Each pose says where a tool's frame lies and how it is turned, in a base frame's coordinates. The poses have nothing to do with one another.
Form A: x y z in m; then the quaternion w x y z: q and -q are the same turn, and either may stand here.
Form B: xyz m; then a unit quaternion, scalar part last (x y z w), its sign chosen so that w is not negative. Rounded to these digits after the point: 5 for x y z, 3 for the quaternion.
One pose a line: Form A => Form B
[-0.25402, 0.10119, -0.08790, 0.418, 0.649, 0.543, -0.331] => [-0.25402, 0.10119, -0.08790, 0.649, 0.543, -0.331, 0.418]
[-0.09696, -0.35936, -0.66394, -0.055, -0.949, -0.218, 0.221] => [-0.09696, -0.35936, -0.66394, 0.949, 0.218, -0.221, 0.055]
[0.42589, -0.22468, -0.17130, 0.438, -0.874, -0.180, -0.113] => [0.42589, -0.22468, -0.17130, -0.874, -0.180, -0.113, 0.438]
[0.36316, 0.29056, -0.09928, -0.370, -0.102, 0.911, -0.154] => [0.36316, 0.29056, -0.09928, 0.102, -0.911, 0.154, 0.370]
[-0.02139, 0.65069, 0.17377, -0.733, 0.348, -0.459, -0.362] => [-0.02139, 0.65069, 0.17377, -0.348, 0.459, 0.362, 0.733]
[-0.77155, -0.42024, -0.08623, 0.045, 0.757, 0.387, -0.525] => [-0.77155, -0.42024, -0.08623, 0.757, 0.387, -0.525, 0.045]
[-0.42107, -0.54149, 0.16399, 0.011, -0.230, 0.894, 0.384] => [-0.42107, -0.54149, 0.16399, -0.230, 0.894, 0.384, 0.011]
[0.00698, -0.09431, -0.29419, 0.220, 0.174, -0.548, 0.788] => [0.00698, -0.09431, -0.29419, 0.174, -0.548, 0.788, 0.220]
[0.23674, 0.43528, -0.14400, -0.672, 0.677, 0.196, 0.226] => [0.23674, 0.43528, -0.14400, -0.677, -0.196, -0.226, 0.672]
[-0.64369, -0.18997, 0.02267, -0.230, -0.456, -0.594, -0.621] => [-0.64369, -0.18997, 0.02267, 0.456, 0.594, 0.621, 0.230]
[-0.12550, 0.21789, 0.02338, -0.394, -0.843, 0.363, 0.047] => [-0.12550, 0.21789, 0.02338, 0.843, -0.363, -0.047, 0.394]
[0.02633, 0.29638, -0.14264, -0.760, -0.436, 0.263, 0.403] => [0.02633, 0.29638, -0.14264, 0.436, -0.263, -0.403, 0.760]
